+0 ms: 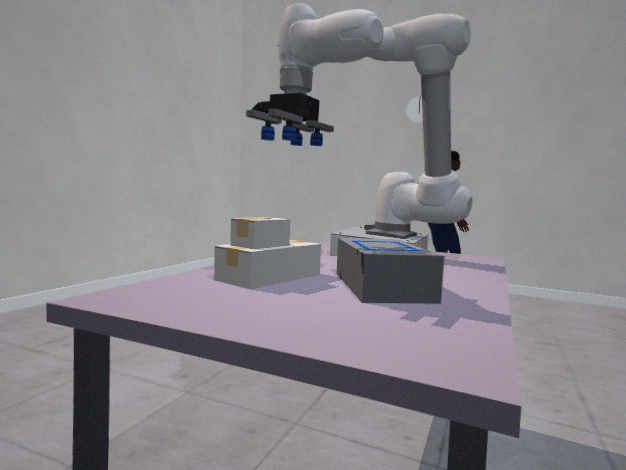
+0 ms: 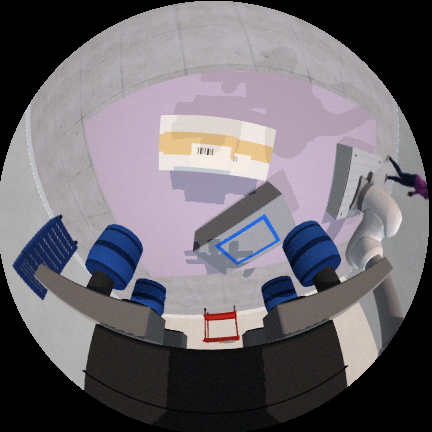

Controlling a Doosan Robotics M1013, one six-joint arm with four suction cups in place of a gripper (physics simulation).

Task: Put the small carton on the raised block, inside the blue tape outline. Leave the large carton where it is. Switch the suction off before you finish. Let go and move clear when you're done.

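Pixels of known places: end effector, tool point: [image 1: 292, 142] [image 2: 212, 272]; arm's base, origin of the base link: [image 1: 391, 234] [image 2: 361, 193].
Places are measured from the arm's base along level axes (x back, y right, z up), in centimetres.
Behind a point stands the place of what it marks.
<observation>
The small carton [image 1: 267, 233] @(x -81.7, y 6.8, z 4.9 cm) [image 2: 180, 145] @(x -82.5, y 11.3, z 8.7 cm) is white with tan tape and sits upright on the large carton. The large carton [image 1: 285, 265] @(x -77.3, y 3.3, z -4.4 cm) [image 2: 260, 140] @(x -63.2, y 12.5, z 0.7 cm), also white with tan tape, lies on the table. The grey raised block [image 1: 401, 278] @(x -77.9, y -31.7, z -3.2 cm) [image 2: 284, 210] @(x -52.8, y -8.1, z 2.6 cm) stands beside the cartons, apart from them. The blue tape outline [image 1: 408, 246] @(x -60.9, y -27.5, z 2.8 cm) [image 2: 240, 230] @(x -67.2, y -15.2, z 2.7 cm) is on its top, with no carton inside. My gripper [image 1: 292, 136] [image 2: 213, 275] @(x -76.9, y 2.5, z 30.7 cm), four blue suction cups, hangs high above the cartons, apart from them. Its cups hold nothing, so it is open.
The robot's base stands on a light plate [image 2: 345, 182] @(x -19.0, y 3.5, z -0.9 cm) at the table's far side. The pink table [image 1: 303, 323] @(x -106.1, y -21.6, z -9.4 cm) [image 2: 125, 200] @(x -112.1, y -8.0, z -9.4 cm) carries the cartons and block. A person [image 1: 445, 237] [image 2: 415, 182] stands behind the base. A blue slatted object [image 2: 44, 255] and a red frame [image 2: 220, 316] are beyond the table.
</observation>
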